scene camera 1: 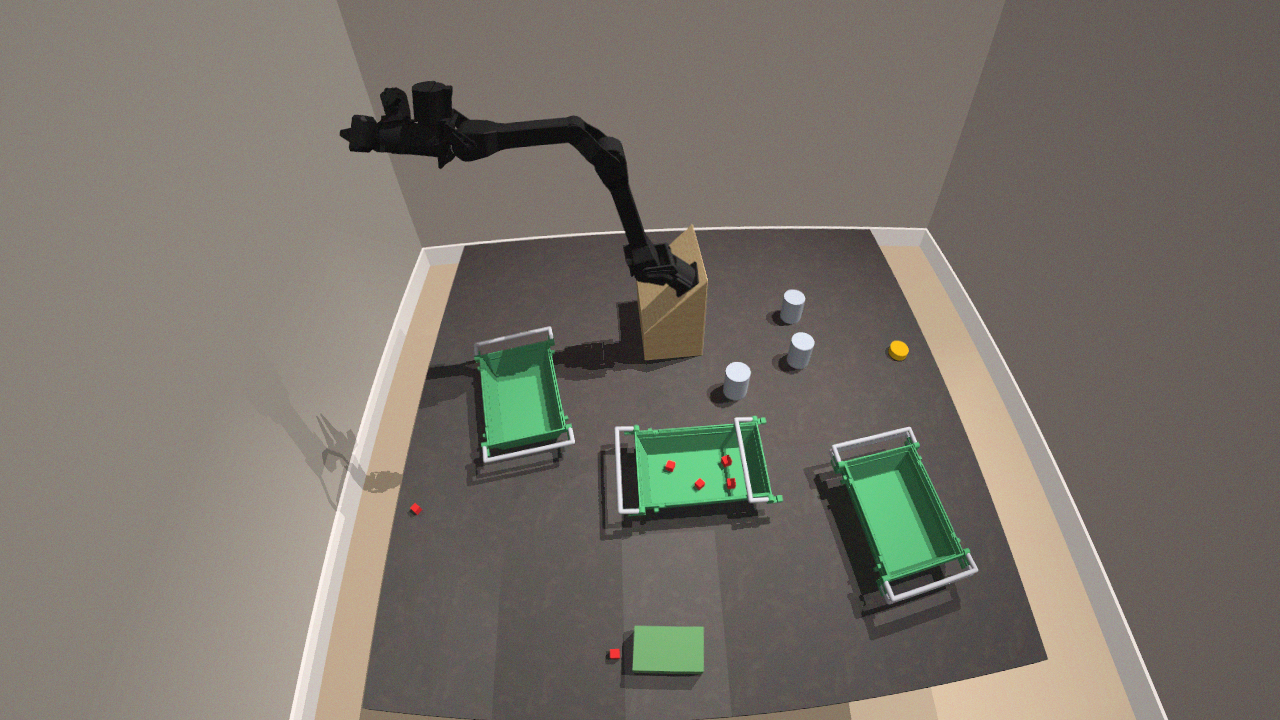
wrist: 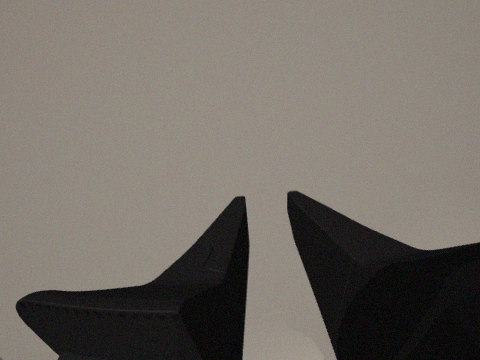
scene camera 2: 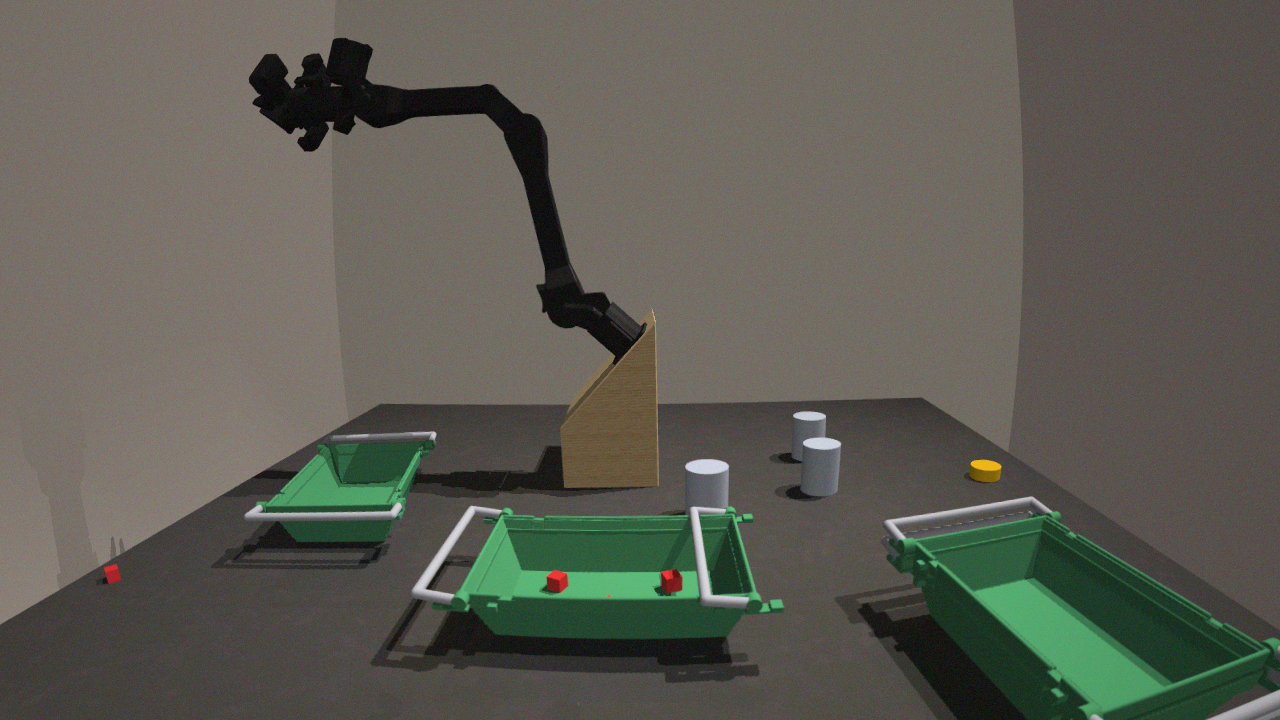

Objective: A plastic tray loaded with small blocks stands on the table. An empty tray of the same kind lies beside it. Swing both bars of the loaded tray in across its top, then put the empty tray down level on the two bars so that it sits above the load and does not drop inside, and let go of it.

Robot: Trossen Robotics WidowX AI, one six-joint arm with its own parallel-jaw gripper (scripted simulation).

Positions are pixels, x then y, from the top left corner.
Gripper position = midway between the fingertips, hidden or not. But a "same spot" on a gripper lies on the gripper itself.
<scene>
The gripper shows in scene camera 1, in the wrist view (266,203) and in scene camera 2. A tray shows in scene camera 1 and in scene camera 2; in the wrist view it is out of frame. One and the same spot on the gripper: (scene camera 1: 345,133) is (scene camera 2: 258,98). The same spot on the tray: (scene camera 2: 352,492) is (scene camera 1: 510,387).
</scene>
